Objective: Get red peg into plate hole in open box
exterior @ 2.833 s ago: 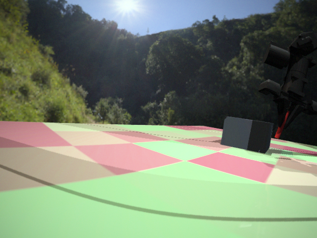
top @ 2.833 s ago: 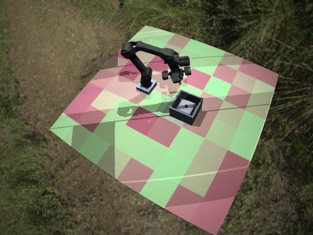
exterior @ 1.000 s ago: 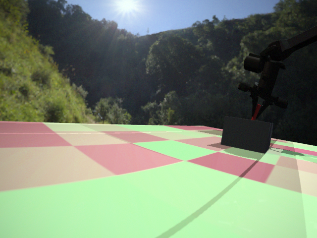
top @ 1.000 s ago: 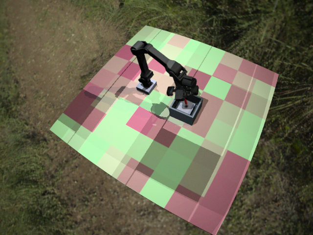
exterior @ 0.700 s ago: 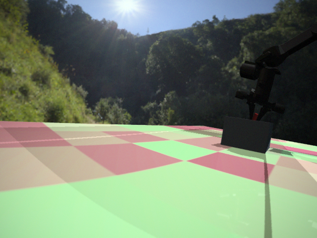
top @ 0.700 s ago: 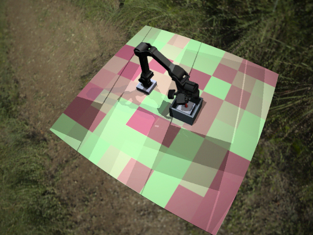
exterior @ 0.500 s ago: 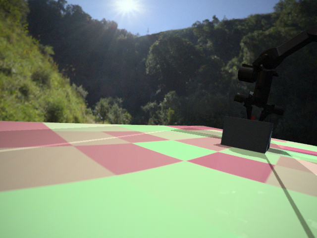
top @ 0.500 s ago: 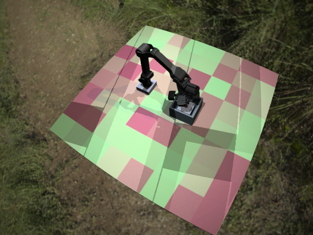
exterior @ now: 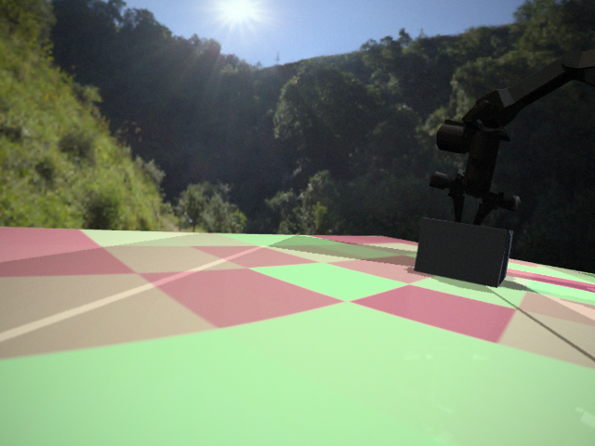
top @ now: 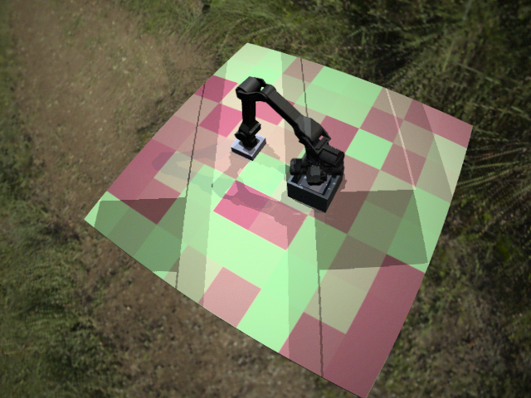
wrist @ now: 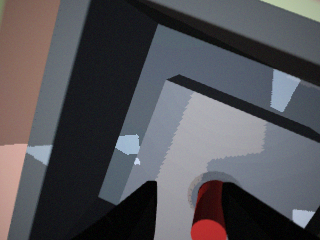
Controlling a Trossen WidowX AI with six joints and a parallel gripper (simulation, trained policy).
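The red peg is 2 cm behind my gripper tip and 3 cm below it. The rest, counted from my gripper tip: plate: 2 cm behind, 3 cm below; grey box: 2 cm behind, 5 cm below.
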